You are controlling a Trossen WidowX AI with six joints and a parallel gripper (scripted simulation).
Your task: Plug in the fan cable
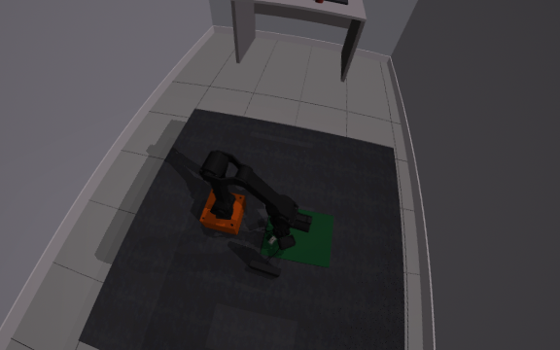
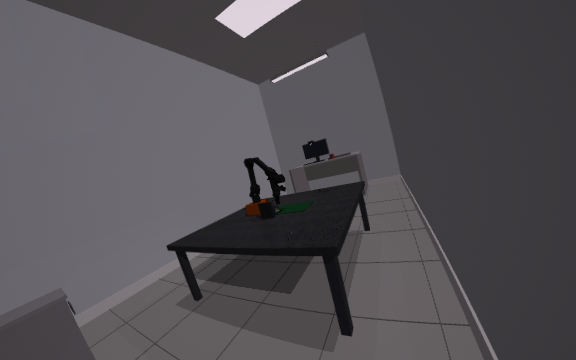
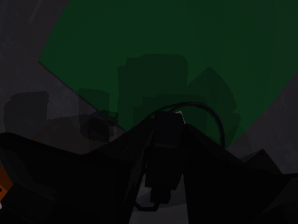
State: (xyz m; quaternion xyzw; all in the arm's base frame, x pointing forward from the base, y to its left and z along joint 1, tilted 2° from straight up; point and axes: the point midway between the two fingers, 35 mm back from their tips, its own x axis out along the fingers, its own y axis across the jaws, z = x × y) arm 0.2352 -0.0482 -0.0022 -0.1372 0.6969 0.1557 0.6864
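Now: gripper tip 100 mm short of the green board, 10 mm to the right of it and 80 mm above it. Round my gripper tip: black fan: 40 mm behind, 150 mm to the right, 10 mm below; black plug: 10 mm behind, 10 mm above.
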